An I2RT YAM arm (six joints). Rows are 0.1 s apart.
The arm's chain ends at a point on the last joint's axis. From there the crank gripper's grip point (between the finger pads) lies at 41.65 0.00 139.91 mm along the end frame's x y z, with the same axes.
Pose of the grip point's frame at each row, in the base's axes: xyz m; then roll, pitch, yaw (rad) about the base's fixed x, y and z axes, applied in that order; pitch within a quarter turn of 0, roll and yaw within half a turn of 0:
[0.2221 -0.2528 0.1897 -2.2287 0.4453 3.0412]
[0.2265 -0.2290 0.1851 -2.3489 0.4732 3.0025]
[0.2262 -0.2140 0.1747 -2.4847 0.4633 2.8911]
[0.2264 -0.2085 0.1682 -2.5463 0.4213 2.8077]
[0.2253 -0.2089 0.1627 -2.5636 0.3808 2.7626]
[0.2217 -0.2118 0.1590 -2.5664 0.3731 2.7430]
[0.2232 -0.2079 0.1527 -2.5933 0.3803 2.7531]
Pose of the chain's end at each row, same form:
[0.2339 -0.1427 0.2848 -2.2287 0.4453 3.0412]
[0.2327 -0.1292 0.2915 -2.3489 0.4732 3.0025]
[0.2355 -0.1282 0.2924 -2.4847 0.4633 2.8911]
[0.2433 -0.1313 0.2909 -2.5463 0.4213 2.8077]
[0.2490 -0.1361 0.2870 -2.5636 0.3808 2.7626]
[0.2475 -0.1401 0.2835 -2.5664 0.3731 2.7430]
[0.2456 -0.1383 0.2790 -2.5933 0.3803 2.7531]

